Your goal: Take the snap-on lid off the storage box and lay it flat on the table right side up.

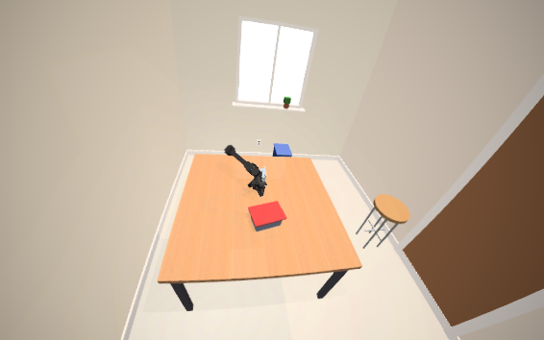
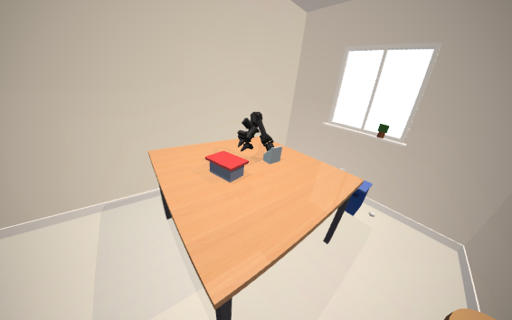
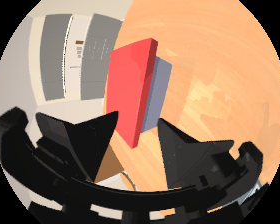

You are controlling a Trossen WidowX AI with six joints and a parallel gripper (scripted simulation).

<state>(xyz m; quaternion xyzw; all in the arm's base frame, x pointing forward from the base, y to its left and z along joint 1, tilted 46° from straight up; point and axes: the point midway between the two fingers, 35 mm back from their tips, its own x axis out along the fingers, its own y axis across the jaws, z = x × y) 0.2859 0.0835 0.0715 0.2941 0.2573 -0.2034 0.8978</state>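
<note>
The red lid is 120 mm ahead of my gripper tip, 50 mm to the left of it and 40 mm below it. Also, from my gripper tip: storage box (120 mm ahead, 90 mm below, 50 mm to the left).
</note>
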